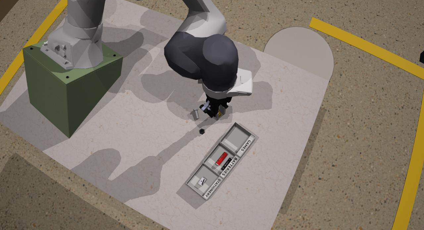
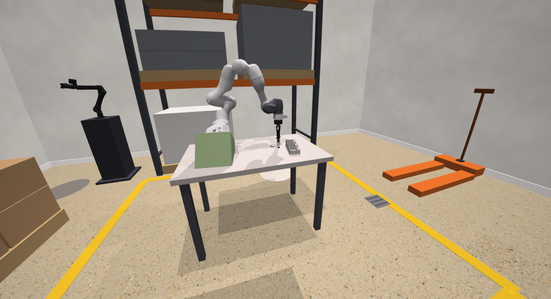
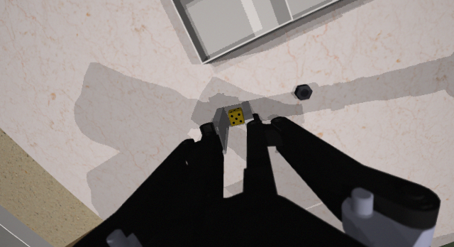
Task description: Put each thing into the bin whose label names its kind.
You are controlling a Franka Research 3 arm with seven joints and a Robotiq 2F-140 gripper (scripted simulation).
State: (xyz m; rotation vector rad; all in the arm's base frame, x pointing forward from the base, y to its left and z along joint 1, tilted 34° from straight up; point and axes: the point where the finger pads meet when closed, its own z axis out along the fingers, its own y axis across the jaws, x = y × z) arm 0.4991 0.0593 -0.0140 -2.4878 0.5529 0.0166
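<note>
Right now the silver bolt is 70 mm behind my hand, 30 mm to the right of it and 30 mm below it. Also, from my hand: black nut 30 mm behind, 80 mm to the right, 30 mm below; then red battery 70 mm ahead, 140 mm to the right, 20 mm below; then yellow die 30 mm below.
</note>
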